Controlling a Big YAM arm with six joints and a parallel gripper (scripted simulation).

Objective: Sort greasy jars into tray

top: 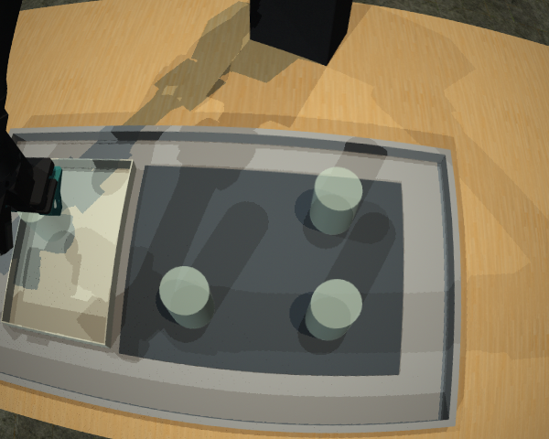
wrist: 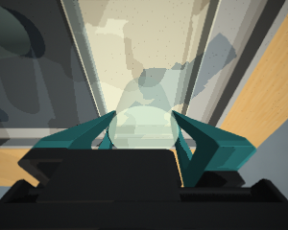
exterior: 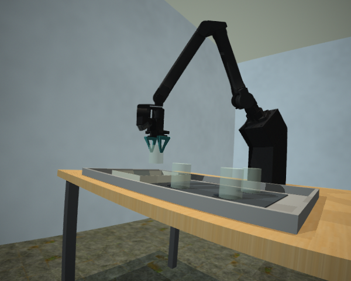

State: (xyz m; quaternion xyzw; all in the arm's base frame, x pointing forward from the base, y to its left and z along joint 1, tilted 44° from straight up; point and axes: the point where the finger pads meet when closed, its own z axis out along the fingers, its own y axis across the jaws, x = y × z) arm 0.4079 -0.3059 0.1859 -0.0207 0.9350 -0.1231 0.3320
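Now: hand 1 cm short of the cream tray and 12 cm above it. The rest, counted from my hand: dark mat (3 cm ahead, 32 cm to the left, 13 cm below); then grey steel table top (4 cm ahead, 22 cm to the left, 13 cm below).
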